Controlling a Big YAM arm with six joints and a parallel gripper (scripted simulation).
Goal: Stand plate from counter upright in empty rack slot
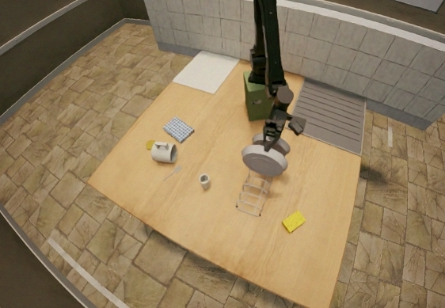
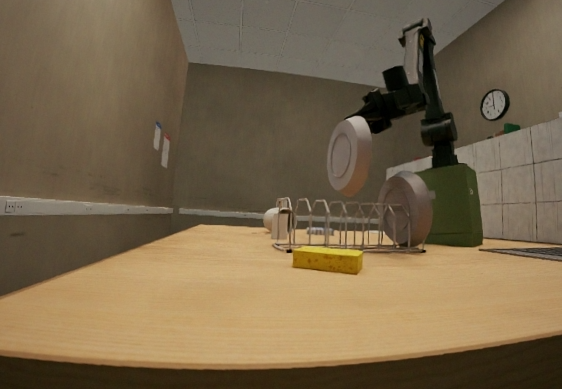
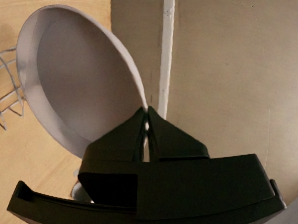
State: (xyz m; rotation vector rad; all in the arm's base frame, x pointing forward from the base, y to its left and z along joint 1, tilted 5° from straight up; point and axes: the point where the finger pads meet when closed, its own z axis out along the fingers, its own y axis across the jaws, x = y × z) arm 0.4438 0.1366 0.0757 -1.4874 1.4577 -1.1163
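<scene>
The rack is 1 cm behind my hand and 25 cm below it. Also, from my hand: small cup 9 cm ahead, 23 cm to the right, 29 cm below; spoon 9 cm ahead, 41 cm to the right, 31 cm below; white mug 3 cm ahead, 50 cm to the right, 25 cm below.
</scene>
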